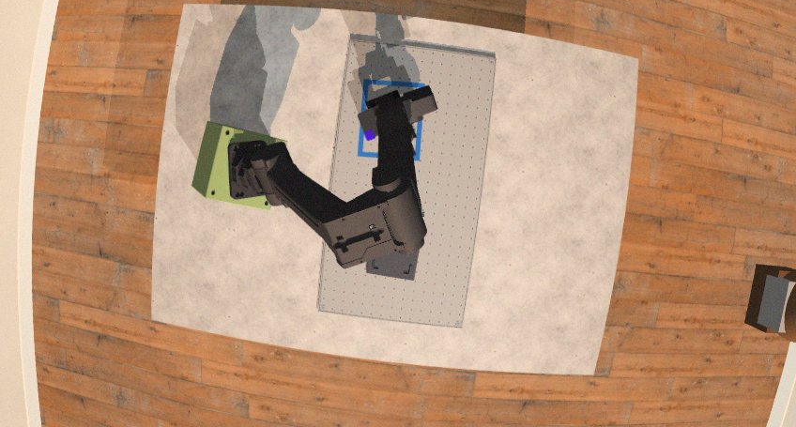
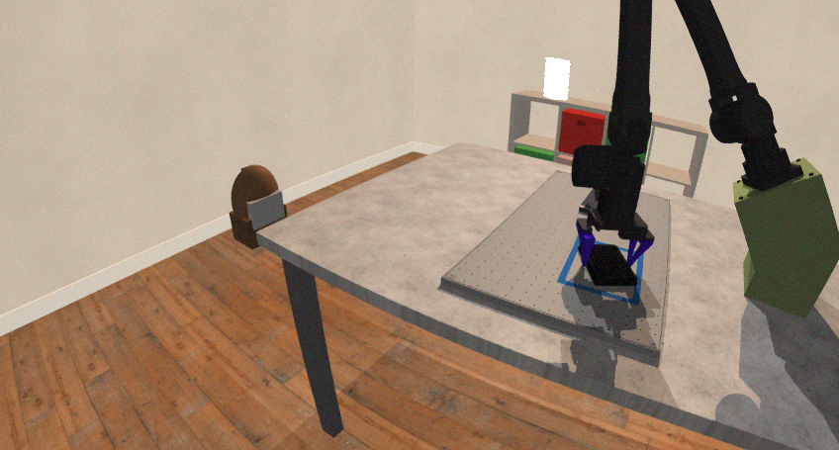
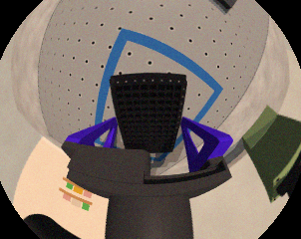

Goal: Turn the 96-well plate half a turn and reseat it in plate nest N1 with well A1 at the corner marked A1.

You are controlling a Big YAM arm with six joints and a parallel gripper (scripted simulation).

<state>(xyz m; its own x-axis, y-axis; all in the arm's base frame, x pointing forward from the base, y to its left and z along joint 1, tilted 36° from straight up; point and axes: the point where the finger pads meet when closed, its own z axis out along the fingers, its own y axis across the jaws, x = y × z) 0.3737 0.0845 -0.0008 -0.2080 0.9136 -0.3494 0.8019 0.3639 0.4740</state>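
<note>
Right now the black 96-well plate is right at my hand. From my hand the other things lie so: grey plate nest N1 (20 mm behind, 310 mm to the right).
</note>
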